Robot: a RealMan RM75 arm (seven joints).
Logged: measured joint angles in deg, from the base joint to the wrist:
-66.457, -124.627, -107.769, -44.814, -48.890, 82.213, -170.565
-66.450, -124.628, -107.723, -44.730, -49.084, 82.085, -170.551
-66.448, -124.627, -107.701, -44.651, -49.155, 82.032, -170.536
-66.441, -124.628, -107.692, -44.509, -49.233, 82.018, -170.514
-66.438, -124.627, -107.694, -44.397, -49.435, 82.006, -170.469
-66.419, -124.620, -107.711, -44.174, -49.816, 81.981, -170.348
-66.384, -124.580, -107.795, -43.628, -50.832, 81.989, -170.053
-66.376, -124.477, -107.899, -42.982, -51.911, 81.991, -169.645
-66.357, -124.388, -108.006, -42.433, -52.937, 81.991, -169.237
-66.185, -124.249, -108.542, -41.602, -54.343, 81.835, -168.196
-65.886, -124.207, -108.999, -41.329, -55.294, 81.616, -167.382
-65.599, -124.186, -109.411, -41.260, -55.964, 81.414, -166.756
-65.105, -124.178, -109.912, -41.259, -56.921, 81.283, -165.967
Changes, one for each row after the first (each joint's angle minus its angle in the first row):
0.007, -0.001, 0.046, 0.084, -0.194, -0.128, 0.014
0.009, 0.000, 0.068, 0.163, -0.265, -0.181, 0.029
0.016, -0.001, 0.077, 0.305, -0.343, -0.195, 0.051
0.019, 0.000, 0.075, 0.417, -0.545, -0.207, 0.096
0.038, 0.007, 0.058, 0.640, -0.926, -0.232, 0.217
0.073, 0.047, -0.026, 1.186, -1.942, -0.224, 0.512
0.081, 0.150, -0.130, 1.832, -3.021, -0.222, 0.920
0.100, 0.239, -0.237, 2.381, -4.047, -0.222, 1.328
0.272, 0.378, -0.773, 3.212, -5.453, -0.378, 2.369
0.571, 0.420, -1.230, 3.485, -6.404, -0.597, 3.183
0.858, 0.441, -1.642, 3.554, -7.074, -0.799, 3.809
1.352, 0.449, -2.143, 3.555, -8.031, -0.930, 4.598

